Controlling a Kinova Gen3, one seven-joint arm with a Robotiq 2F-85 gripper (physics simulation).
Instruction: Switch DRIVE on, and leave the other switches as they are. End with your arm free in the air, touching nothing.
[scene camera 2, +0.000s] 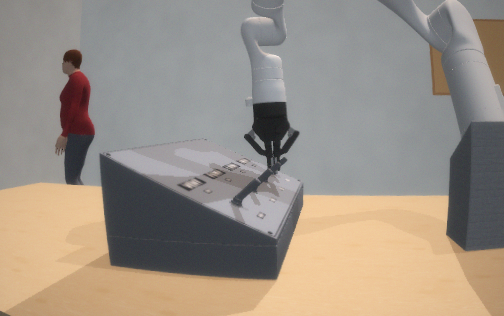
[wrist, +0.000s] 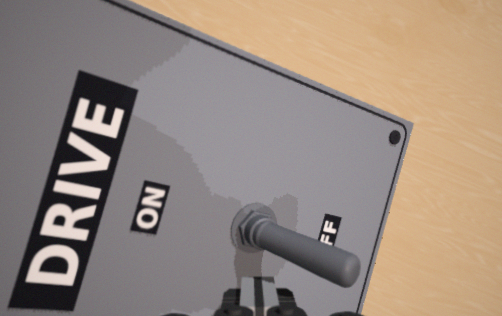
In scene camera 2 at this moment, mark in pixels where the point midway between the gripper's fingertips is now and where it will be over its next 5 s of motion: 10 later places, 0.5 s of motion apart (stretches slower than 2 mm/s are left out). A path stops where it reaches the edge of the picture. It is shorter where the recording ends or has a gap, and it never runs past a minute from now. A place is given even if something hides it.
My gripper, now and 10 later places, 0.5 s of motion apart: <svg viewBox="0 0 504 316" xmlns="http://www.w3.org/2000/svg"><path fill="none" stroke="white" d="M274 173L291 157L305 167L297 171L288 170L288 165L292 162L286 166L283 166L291 149L286 157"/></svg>
